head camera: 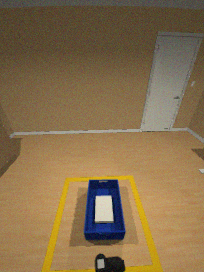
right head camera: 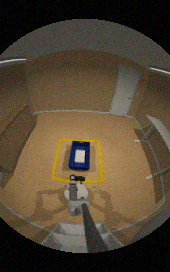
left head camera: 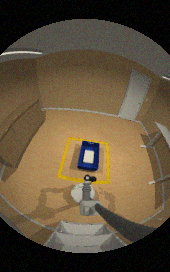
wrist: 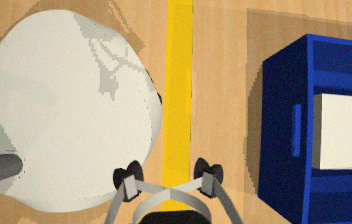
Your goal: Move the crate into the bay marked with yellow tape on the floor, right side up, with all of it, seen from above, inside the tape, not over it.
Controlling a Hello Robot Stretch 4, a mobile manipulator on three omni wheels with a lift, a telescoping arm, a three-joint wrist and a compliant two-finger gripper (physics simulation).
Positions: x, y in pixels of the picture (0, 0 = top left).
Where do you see a white door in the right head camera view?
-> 127, 78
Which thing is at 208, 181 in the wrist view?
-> My gripper.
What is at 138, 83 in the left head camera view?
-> A white door.
